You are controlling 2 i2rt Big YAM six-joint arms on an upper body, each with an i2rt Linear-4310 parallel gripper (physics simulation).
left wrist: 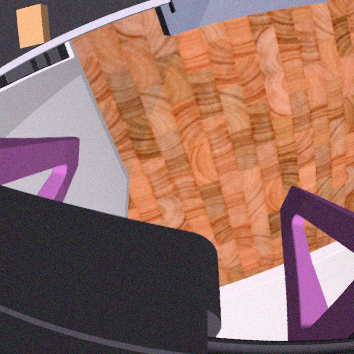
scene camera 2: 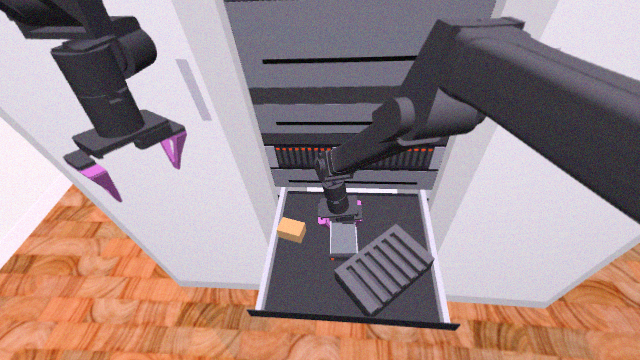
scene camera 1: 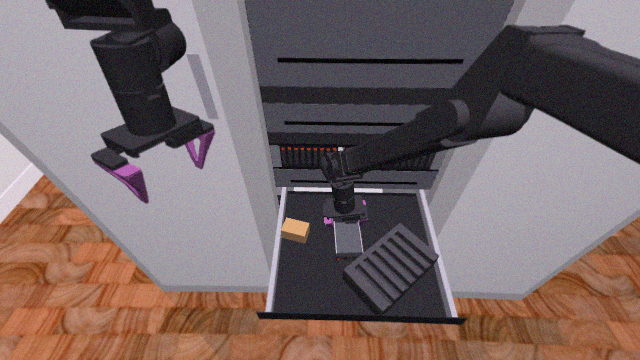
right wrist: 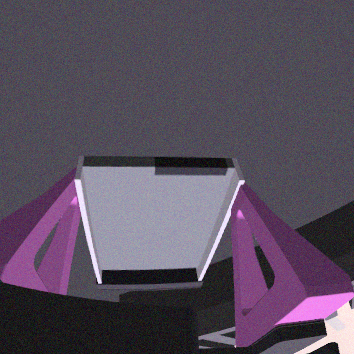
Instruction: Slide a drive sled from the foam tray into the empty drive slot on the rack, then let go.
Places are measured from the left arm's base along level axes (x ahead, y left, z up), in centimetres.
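Pixels of known places: left gripper, fingertip midpoint: (left wrist: 185, 174) (scene camera 2: 150, 183) (scene camera 1: 174, 183); right gripper, fingertip midpoint: (scene camera 2: 343, 226) (scene camera 1: 346, 226) (right wrist: 158, 182).
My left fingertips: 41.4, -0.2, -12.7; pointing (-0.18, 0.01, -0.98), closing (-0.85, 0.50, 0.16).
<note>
For each thing: its top centre in the pictures, then the offset to it from my left fingertips, as dx, dy, dz. "*": a spot on its surface instead.
- grey drive sled, middle of its top: (right wrist: 153, 252) (scene camera 2: 343, 238) (scene camera 1: 348, 238) +14.7, -30.1, -40.1
- foam tray, middle of its top: (right wrist: 264, 332) (scene camera 2: 384, 264) (scene camera 1: 392, 262) +5.7, -40.6, -36.3
- drawer, surface spot: (scene camera 2: 350, 320) (scene camera 1: 361, 319) * -6.7, -32.3, -40.7
- orange-tan block, middle of its top: (left wrist: 29, 25) (scene camera 1: 295, 226) (scene camera 2: 290, 226) +16.7, -15.0, -37.8
A grey drive sled (scene camera 1: 348, 240) (scene camera 2: 343, 241) (right wrist: 150, 220) with pale side rails lies flat on the open drawer's floor. The foam tray (scene camera 1: 360, 270) (scene camera 2: 350, 272), dark with several parallel slots, lies at a slant to the right of the sled. My right gripper (scene camera 1: 346, 222) (scene camera 2: 342, 223) (right wrist: 158, 182) is shut on the drive sled, one finger against each long side at its rear end. My left gripper (scene camera 1: 174, 184) (scene camera 2: 149, 184) (left wrist: 185, 174) is open and empty, high at the left. The rack's row of drives (scene camera 1: 305, 159) (scene camera 2: 301, 159) has orange-red tabs; my right arm hides its middle, so I cannot make out the empty slot fully.
The drawer (scene camera 1: 360, 318) (scene camera 2: 350, 320) juts out below the drive row. An orange-tan block (scene camera 1: 296, 229) (scene camera 2: 291, 228) (left wrist: 31, 26) lies by its left wall. Pale cabinet panels flank the rack on both sides. My right arm reaches across the rack front from the upper right.
</note>
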